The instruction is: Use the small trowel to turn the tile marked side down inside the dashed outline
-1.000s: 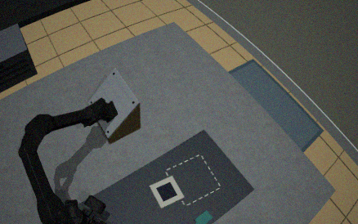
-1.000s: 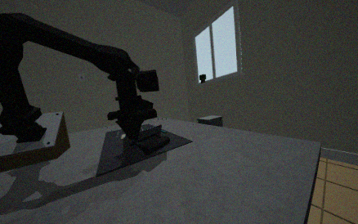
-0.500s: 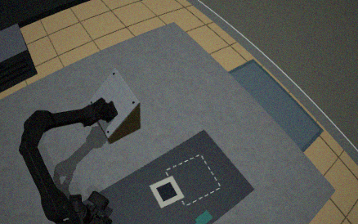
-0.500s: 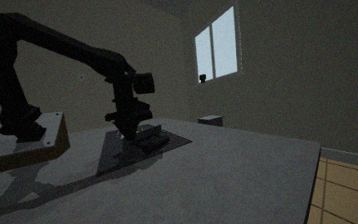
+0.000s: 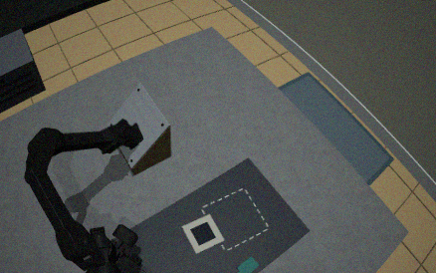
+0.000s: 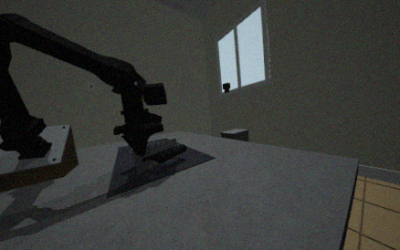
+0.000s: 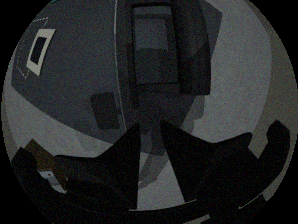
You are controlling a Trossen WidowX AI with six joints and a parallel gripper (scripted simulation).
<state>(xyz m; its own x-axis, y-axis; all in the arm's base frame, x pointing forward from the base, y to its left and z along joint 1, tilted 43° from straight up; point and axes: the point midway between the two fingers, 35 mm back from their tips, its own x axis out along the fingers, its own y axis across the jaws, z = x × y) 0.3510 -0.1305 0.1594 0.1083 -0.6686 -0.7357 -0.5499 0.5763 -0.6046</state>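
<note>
My gripper tip is 70 mm short of the trowel, 20 mm to the right of it and 20 mm above it. From my gripper tip the other things lie so: dark mat 260 mm to the left, 80 mm below, 40 mm ahead; small teal piece 300 mm to the left, 180 mm ahead, 60 mm below; tile 280 mm to the left, 60 mm below, 10 mm ahead.
</note>
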